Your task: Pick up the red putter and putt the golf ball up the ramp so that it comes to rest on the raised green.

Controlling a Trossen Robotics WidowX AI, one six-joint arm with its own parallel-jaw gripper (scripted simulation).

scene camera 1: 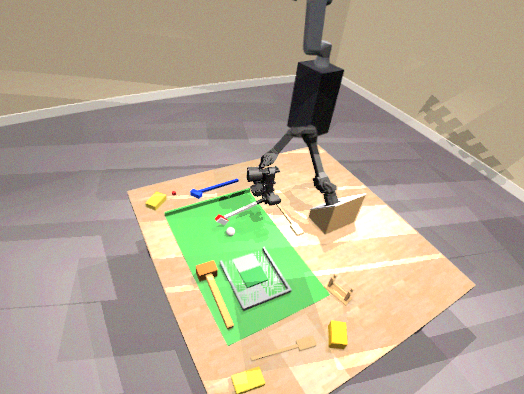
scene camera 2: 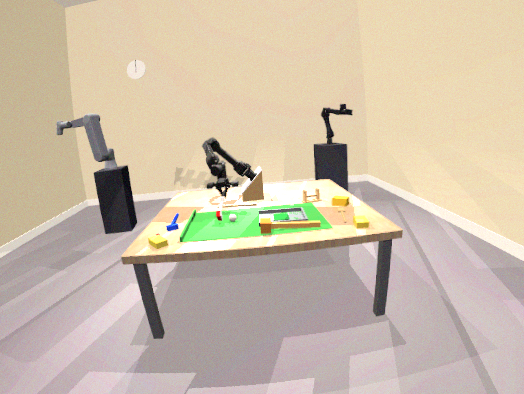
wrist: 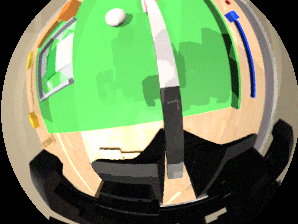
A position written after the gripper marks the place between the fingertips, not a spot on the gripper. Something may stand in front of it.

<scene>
The gripper (wrist: pixel 168 130) holds a red putter.
</scene>
